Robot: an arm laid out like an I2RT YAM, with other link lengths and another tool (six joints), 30 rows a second.
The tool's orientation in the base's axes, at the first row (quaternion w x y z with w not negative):
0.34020 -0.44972 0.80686 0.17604
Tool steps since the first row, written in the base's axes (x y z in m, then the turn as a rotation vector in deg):
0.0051 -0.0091 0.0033 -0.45 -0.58 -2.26
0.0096 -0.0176 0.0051 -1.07 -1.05 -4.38
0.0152 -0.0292 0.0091 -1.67 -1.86 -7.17
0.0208 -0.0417 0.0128 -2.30 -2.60 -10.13
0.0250 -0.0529 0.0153 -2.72 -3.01 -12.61
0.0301 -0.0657 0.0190 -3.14 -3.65 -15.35
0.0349 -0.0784 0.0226 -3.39 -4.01 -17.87
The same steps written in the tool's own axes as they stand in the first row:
0.0013 -0.0092 -0.0057 2.11 0.12 1.08
0.0036 -0.0176 -0.0102 4.12 0.44 2.06
0.0057 -0.0286 -0.0177 6.81 0.58 3.32
0.0086 -0.0401 -0.0255 9.58 0.78 4.72
0.0121 -0.0497 -0.0323 11.73 0.97 6.07
0.0154 -0.0609 -0.0404 14.21 1.04 7.47
0.0188 -0.0718 -0.0486 16.30 1.12 8.94

